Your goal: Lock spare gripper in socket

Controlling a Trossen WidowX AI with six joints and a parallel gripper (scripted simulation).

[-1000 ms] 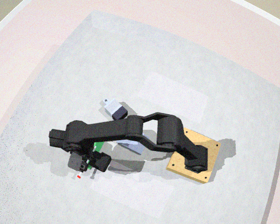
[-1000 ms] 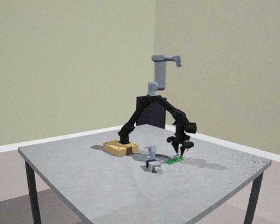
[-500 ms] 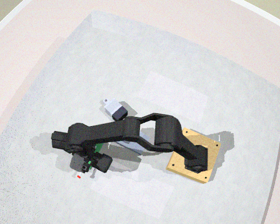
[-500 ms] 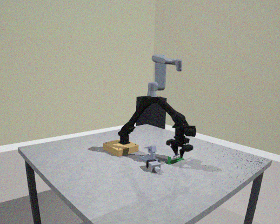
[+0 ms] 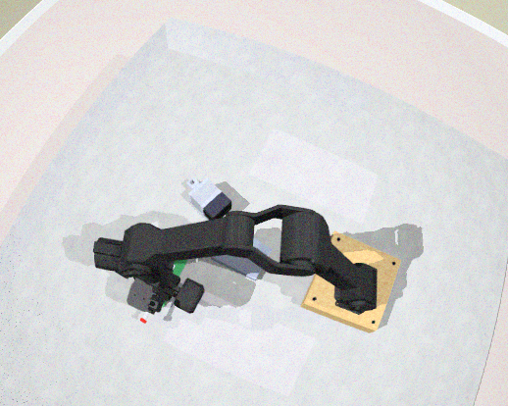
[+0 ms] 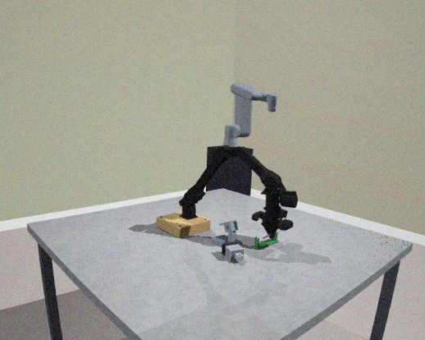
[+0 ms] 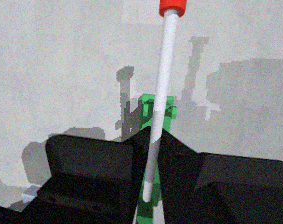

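Now: gripper tip 4 cm to the left of the narrow green cradle and 1 cm below it. From my gripper tip the other things lie so: spare gripper: 1 cm ahead, 24 cm to the right; mount: 10 cm behind, 16 cm to the right, 3 cm above.
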